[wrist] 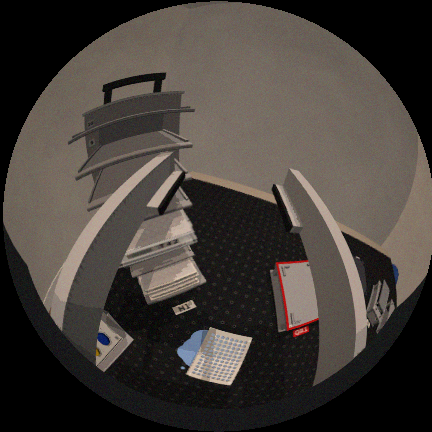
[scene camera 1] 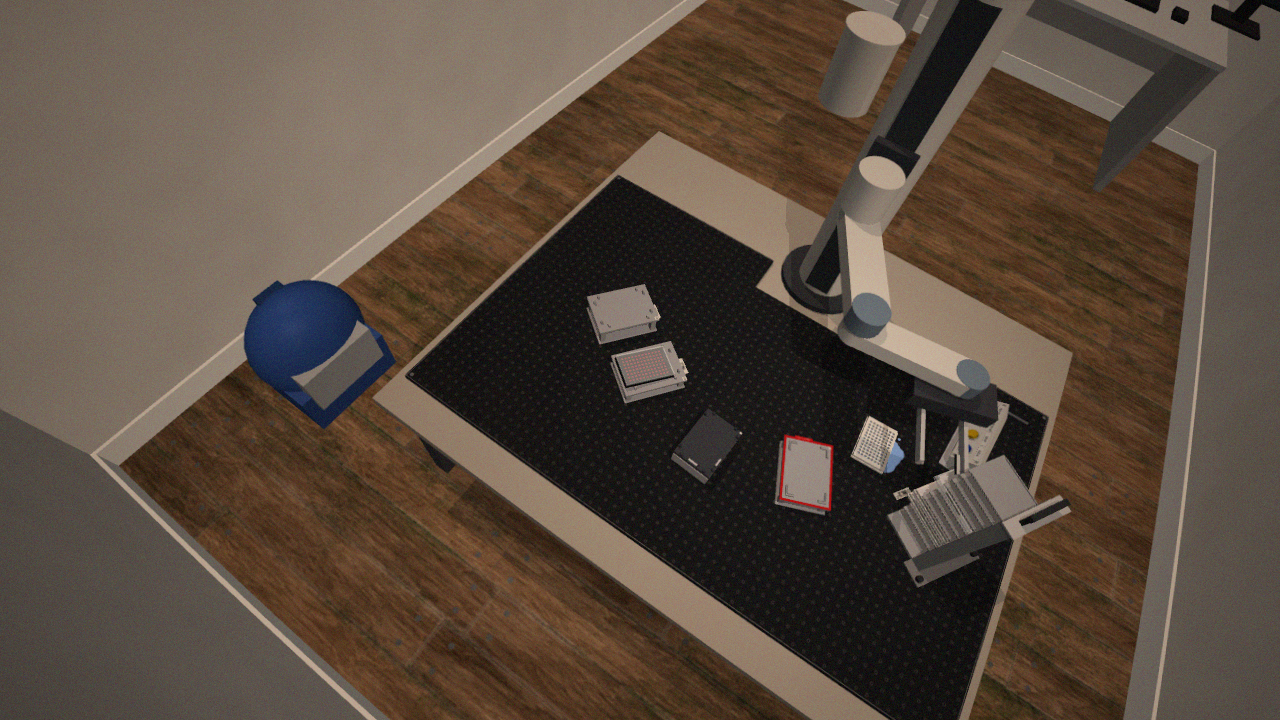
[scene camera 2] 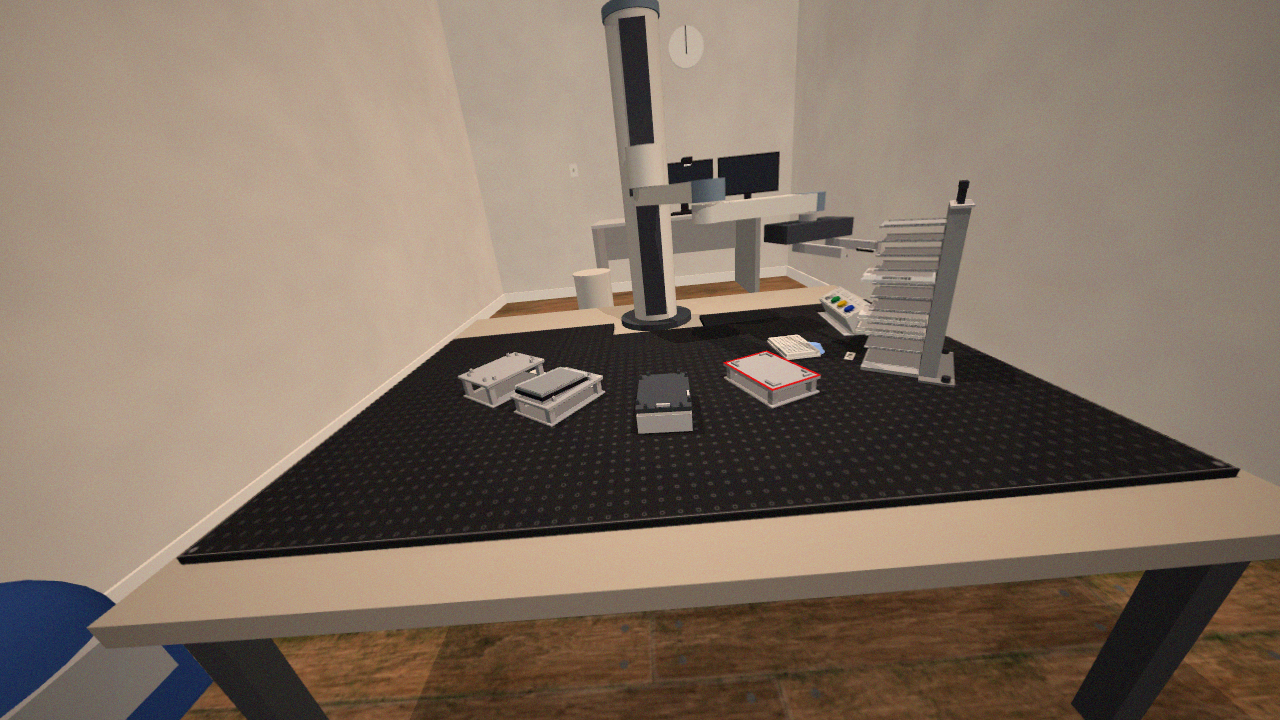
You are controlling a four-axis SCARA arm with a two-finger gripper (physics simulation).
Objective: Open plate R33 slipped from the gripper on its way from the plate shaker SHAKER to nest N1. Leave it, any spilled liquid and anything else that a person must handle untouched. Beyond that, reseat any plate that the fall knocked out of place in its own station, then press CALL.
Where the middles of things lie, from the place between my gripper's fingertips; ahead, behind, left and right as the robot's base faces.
Labels:
I see my gripper 250 mm above the well plate [scene camera 1: 875, 442], 140 mm past it and 80 mm to the left of it. The rest, counted from my hand: dark box station [scene camera 2: 663, 404] 430 mm to the right, 230 mm below, 130 mm ahead.

